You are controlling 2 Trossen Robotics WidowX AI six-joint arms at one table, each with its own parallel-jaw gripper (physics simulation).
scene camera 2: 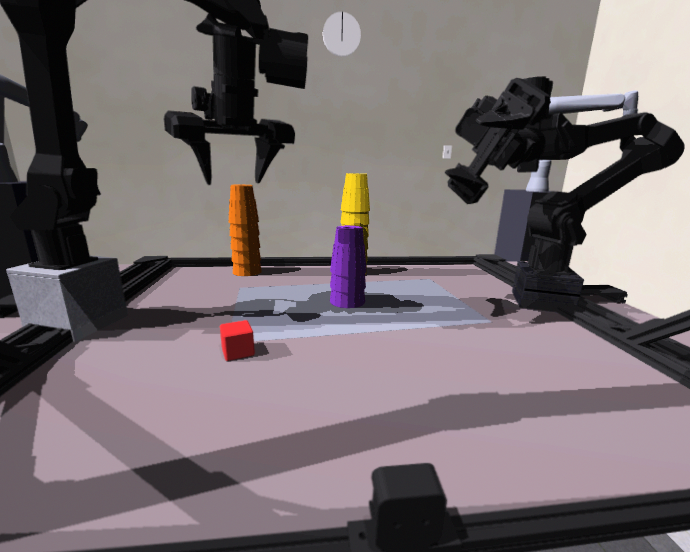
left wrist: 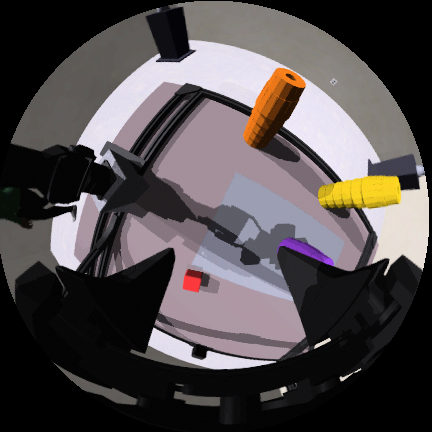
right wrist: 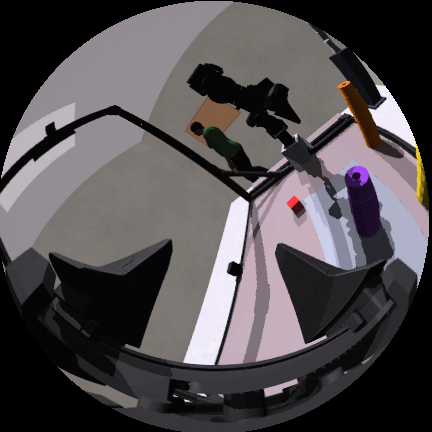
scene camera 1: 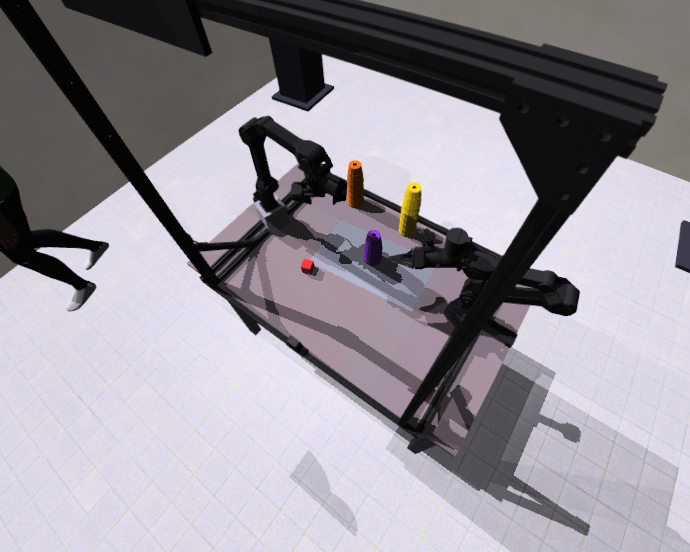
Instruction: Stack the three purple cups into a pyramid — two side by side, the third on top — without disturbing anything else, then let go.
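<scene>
The purple cups stand nested upside down in one upright stack on the blue-grey mat. Edges of the nested cups show low on the stack; the cups cannot be counted surely. My left gripper is open and empty, pointing down high above the table, left of the purple stack in scene camera 2. My right gripper is open and empty, raised to the right of the stack and apart from it. In the left wrist view a finger partly hides the purple stack.
A tall orange cup stack and a yellow one stand behind the purple stack, near the table's back edge. A red cube lies just off the mat. Dark frame beams surround the table.
</scene>
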